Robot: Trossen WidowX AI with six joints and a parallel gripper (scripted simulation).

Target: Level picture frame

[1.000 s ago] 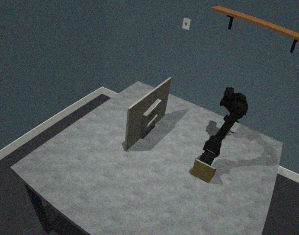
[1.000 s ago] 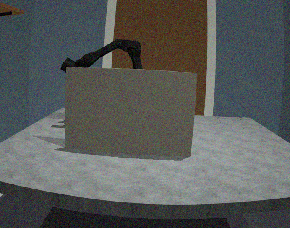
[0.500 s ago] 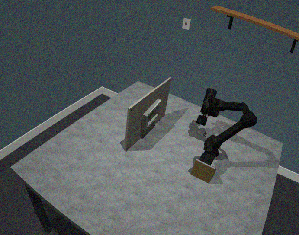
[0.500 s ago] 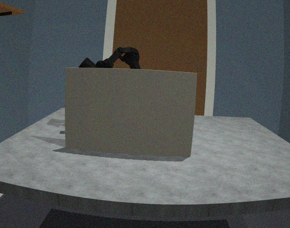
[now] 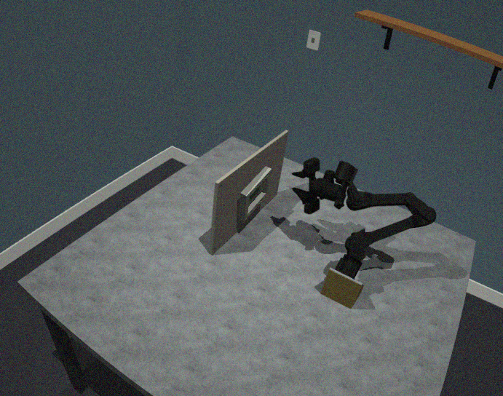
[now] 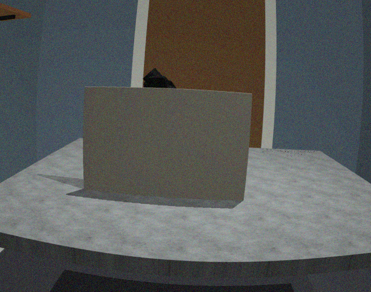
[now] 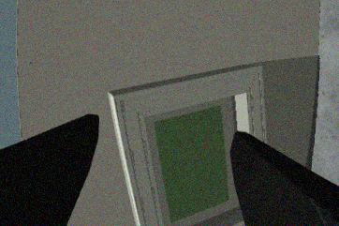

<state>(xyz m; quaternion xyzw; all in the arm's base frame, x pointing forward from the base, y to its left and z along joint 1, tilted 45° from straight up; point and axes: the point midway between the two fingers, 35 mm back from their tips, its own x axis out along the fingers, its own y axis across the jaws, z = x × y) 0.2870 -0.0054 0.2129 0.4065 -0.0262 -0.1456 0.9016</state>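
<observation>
Now: the picture frame 11 cm ahead of my gripper tip, 8 cm to the left of it and 7 cm below it. Round my gripper tip: wall panel: 12 cm ahead, 6 cm to the left, 7 cm below.
</observation>
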